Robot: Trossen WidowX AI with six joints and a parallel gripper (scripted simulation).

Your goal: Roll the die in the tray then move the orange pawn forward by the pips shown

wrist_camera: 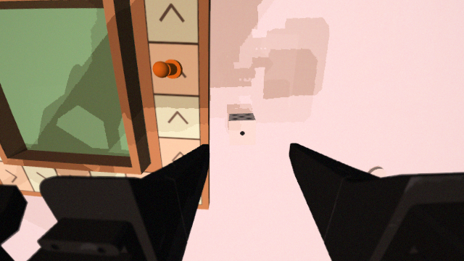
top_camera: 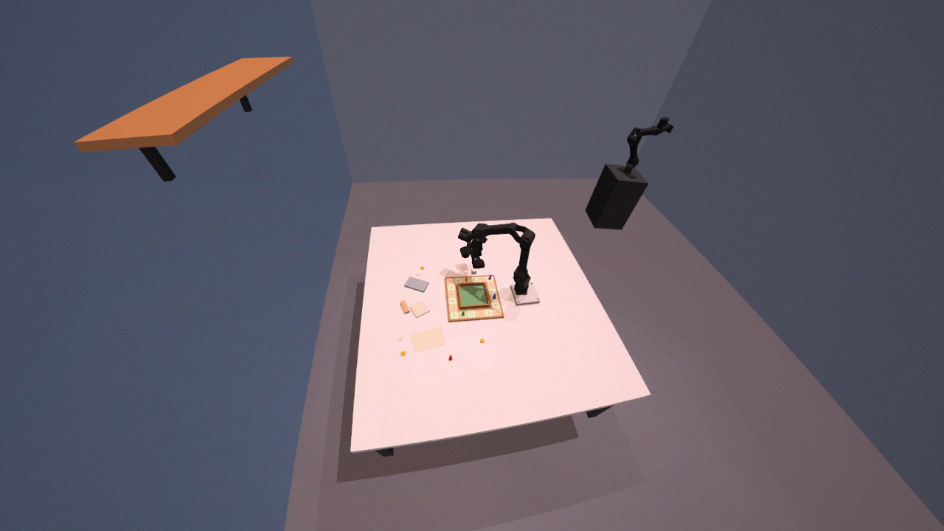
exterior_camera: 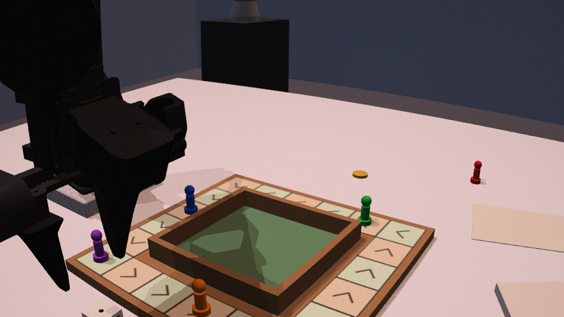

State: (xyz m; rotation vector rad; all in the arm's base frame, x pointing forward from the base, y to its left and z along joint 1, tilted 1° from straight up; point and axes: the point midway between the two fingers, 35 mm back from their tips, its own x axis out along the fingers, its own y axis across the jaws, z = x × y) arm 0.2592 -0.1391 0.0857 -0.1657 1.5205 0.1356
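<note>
The white die lies 50 mm below my gripper tip and 10 mm behind it. Also, from my gripper tip: purple pawn: 100 mm behind, 50 mm to the left, 40 mm below; green tray: 180 mm to the left, 60 mm below; orange pawn: 70 mm to the left, 40 mm below, 40 mm ahead.
</note>
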